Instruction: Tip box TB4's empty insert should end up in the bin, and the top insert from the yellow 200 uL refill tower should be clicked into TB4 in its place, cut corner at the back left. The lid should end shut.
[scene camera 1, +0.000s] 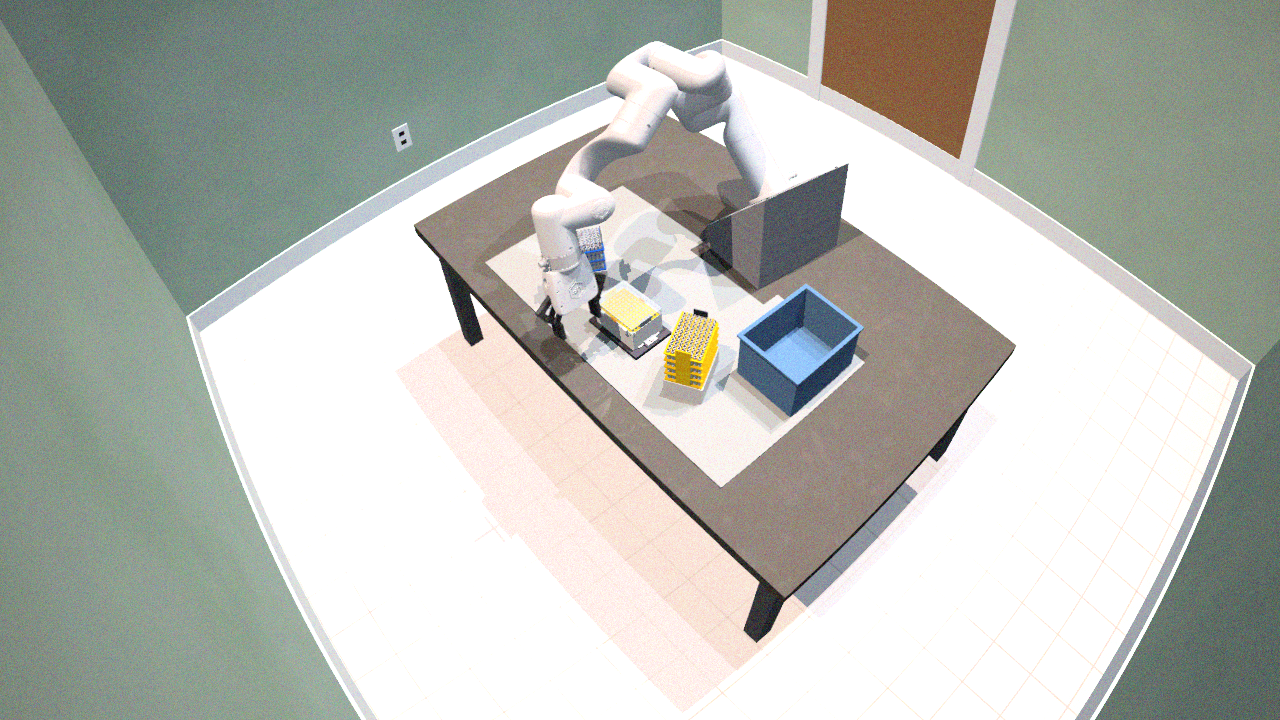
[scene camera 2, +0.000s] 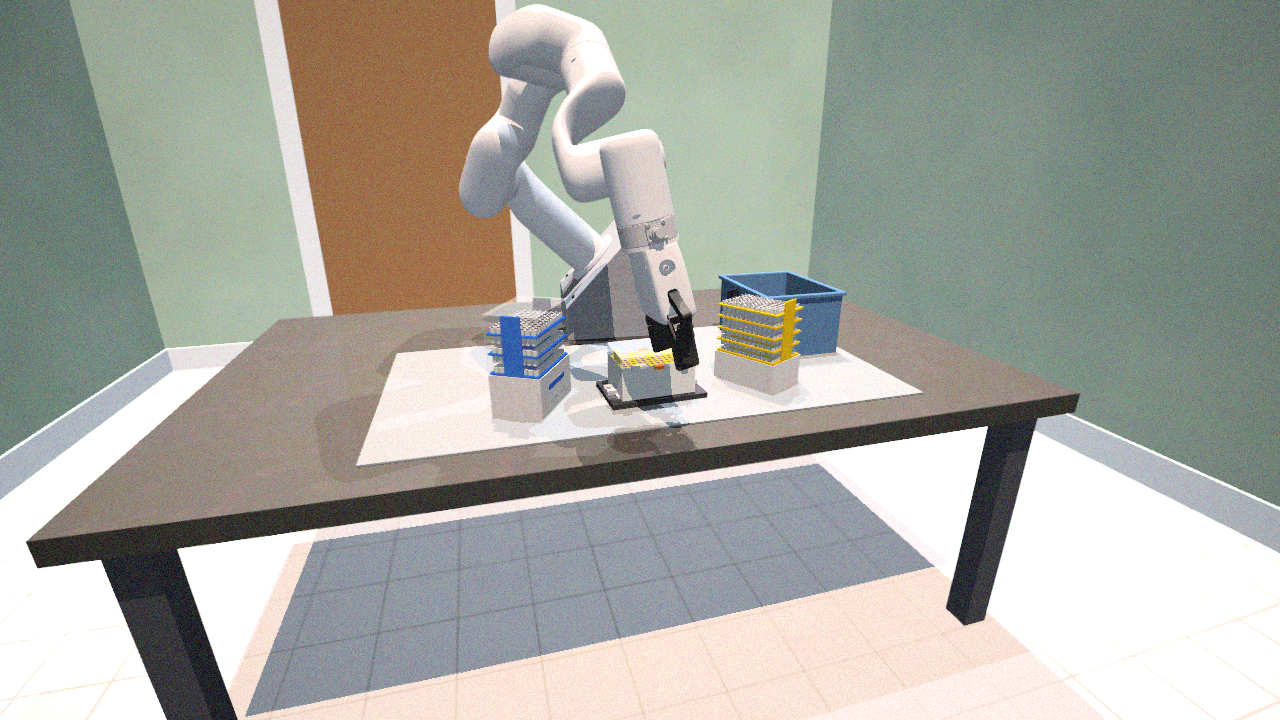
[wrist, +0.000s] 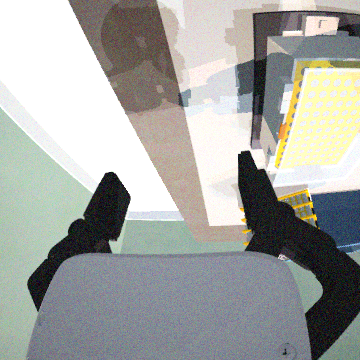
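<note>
Tip box TB4 (scene camera 1: 646, 335) (scene camera 2: 646, 385) (wrist: 276, 82) stands on a black base. Its yellow insert (scene camera 1: 630, 307) (scene camera 2: 637, 359) (wrist: 325, 122) shows a grid of holes. Pale, see-through edges of the lid show around the insert; how far the lid is shut I cannot tell. My gripper (scene camera 1: 577, 324) (scene camera 2: 673, 354) (wrist: 176, 176) is open and empty, low beside the box at the table's front edge. The yellow refill tower (scene camera 1: 691, 344) (scene camera 2: 756, 333) (wrist: 303, 205) holds stacked inserts with grey tips on top. The blue bin (scene camera 1: 774, 376) (scene camera 2: 819, 326) (wrist: 340, 210) stands beyond it; no insert shows inside.
A blue refill tower (scene camera 1: 595, 257) (scene camera 2: 528, 347) stands on the other side of the box from the yellow tower. A pale mat (scene camera 1: 716, 456) (scene camera 2: 402, 420) lies under these things on the dark table (scene camera 1: 859, 447) (scene camera 2: 223, 429). A grey upright panel (scene camera 1: 801, 228) stands near the arm's base.
</note>
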